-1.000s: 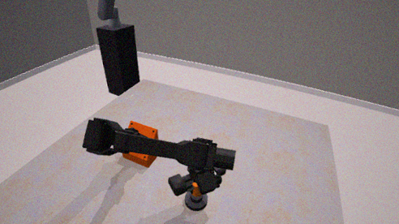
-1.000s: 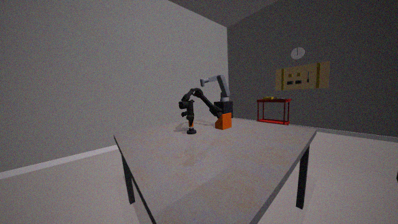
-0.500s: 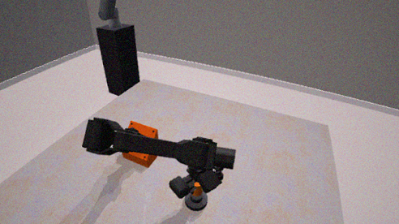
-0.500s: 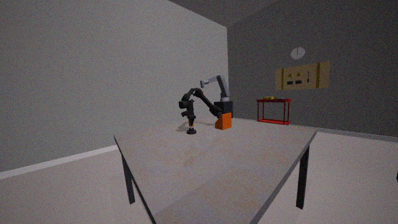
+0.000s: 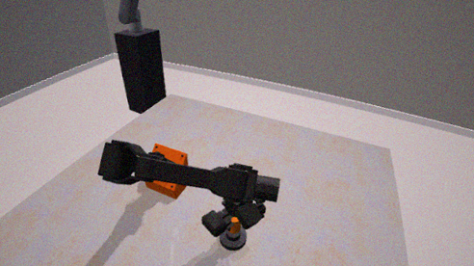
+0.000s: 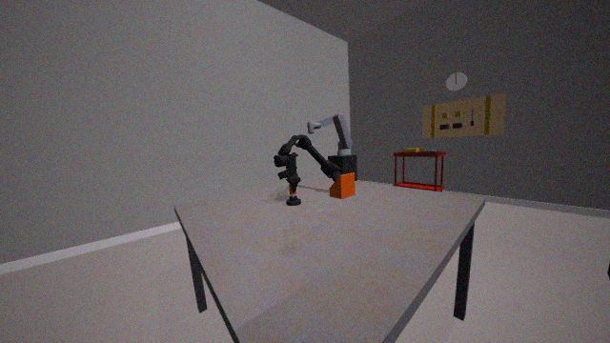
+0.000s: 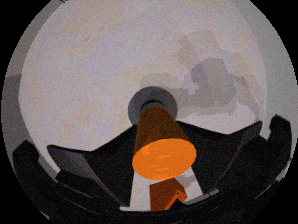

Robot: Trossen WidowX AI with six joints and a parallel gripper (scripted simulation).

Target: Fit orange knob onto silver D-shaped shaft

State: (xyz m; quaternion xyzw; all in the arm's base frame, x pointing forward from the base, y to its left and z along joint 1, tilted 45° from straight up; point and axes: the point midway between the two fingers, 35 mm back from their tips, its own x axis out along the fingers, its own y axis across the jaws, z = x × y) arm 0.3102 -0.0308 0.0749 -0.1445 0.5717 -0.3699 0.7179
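My gripper tip is now 3 cm below the orange knob. The rest, counted from my gripper tip: round dark pedestal 4 cm below.
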